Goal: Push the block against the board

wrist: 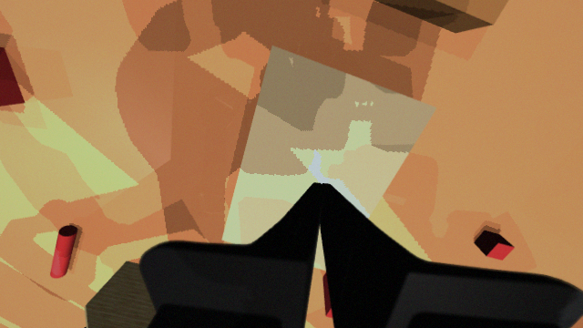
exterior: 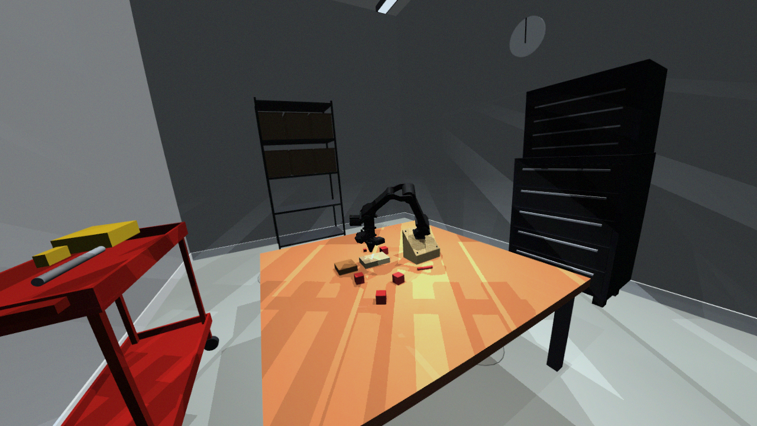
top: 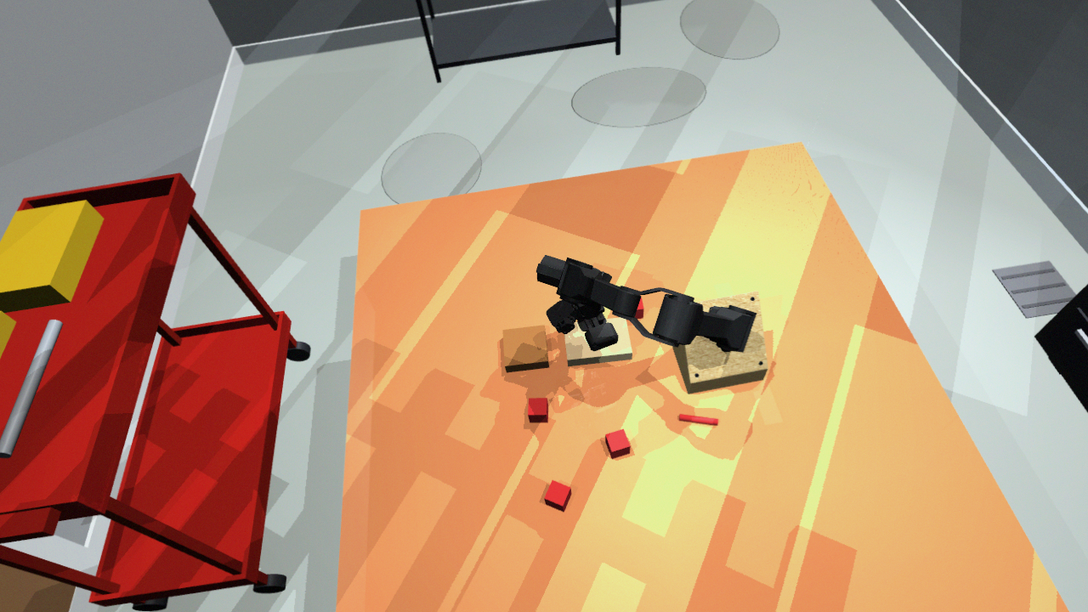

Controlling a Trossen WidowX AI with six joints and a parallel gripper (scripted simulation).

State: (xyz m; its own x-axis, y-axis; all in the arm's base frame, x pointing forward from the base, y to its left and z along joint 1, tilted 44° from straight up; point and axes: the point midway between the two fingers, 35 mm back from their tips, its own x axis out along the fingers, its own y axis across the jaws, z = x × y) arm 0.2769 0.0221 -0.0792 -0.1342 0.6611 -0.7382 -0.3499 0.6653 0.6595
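Now: the board 5 cm below my gripper tip and 2 cm behind it. The rest, counted from my gripper tip: thin red stick (22 cm behind, 20 cm to the left, 6 cm below); square block (15 cm ahead, 5 cm below, 1 cm to the left).
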